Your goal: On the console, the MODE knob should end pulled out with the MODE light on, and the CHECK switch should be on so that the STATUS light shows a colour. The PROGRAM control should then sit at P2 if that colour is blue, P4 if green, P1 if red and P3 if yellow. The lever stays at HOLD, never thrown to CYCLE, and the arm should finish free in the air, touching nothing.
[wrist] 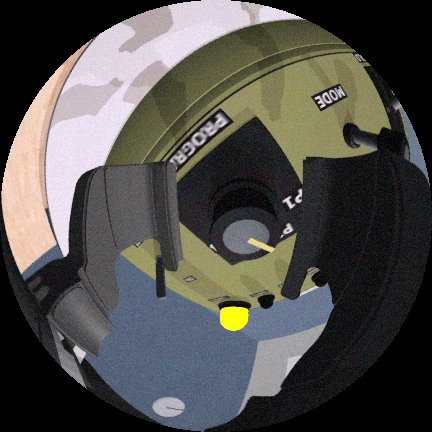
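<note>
The PROGRAM knob [246,236] is a thick black cylinder with a grey cap and a pale pointer aimed down-right in the view. P1 shows beside it; another label is partly hidden, so its exact position cannot be told. My gripper [232,222] is partly open around the knob, with a visible gap on each side. The MODE knob [392,140] stands out on a dark stem at the right. A lamp [234,318] at the console's edge glows yellow; its label is unreadable. The CHECK switch and HOLD lever cannot be identified with certainty.
The olive console [290,95] curves across the view. A thin dark rod [160,277] stands by the left finger. Dark round parts [266,301] [320,278] sit beside the yellow lamp. A pale disc [168,407] is at the bottom.
</note>
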